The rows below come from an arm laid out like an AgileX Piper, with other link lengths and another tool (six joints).
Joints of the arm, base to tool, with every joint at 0 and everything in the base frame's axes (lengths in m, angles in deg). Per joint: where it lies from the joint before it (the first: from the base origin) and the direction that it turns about. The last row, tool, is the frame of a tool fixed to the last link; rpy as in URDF.
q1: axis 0 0 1 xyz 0.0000 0.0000 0.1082
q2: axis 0 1 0 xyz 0.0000 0.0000 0.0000
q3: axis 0 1 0 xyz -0.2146 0.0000 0.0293
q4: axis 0.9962 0 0.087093 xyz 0.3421 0.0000 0.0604
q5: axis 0 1 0 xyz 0.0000 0.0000 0.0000
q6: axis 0.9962 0 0.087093 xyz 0.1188 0.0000 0.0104
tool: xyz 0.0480 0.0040 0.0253 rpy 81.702 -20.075 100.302
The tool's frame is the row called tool.
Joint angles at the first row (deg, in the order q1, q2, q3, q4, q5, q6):
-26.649, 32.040, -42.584, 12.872, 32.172, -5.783
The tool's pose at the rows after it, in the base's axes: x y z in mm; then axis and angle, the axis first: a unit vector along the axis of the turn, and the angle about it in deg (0 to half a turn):
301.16 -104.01 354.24 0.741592 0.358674 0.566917 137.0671
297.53 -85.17 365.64 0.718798 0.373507 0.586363 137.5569
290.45 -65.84 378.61 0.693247 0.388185 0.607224 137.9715
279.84 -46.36 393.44 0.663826 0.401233 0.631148 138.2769
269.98 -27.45 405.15 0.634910 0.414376 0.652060 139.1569
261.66 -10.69 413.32 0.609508 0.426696 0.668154 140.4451
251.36 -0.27 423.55 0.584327 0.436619 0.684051 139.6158
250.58 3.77 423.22 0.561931 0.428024 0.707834 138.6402
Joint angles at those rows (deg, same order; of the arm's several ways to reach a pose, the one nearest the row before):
-23.042, 30.069, -42.584, 12.881, 32.171, -5.784
-20.073, 27.984, -42.584, 12.879, 32.171, -5.681
-17.050, 25.453, -42.583, 12.884, 32.312, -5.686
-13.898, 22.524, -42.584, 12.884, 32.311, -5.685
-10.499, 20.099, -42.585, 12.878, 32.312, -5.680
-7.214, 18.284, -42.585, 12.875, 32.399, -5.677
-4.673, 16.267, -42.448, 11.590, 31.461, -5.790
-3.160, 14.483, -39.653, 11.596, 26.694, -5.795

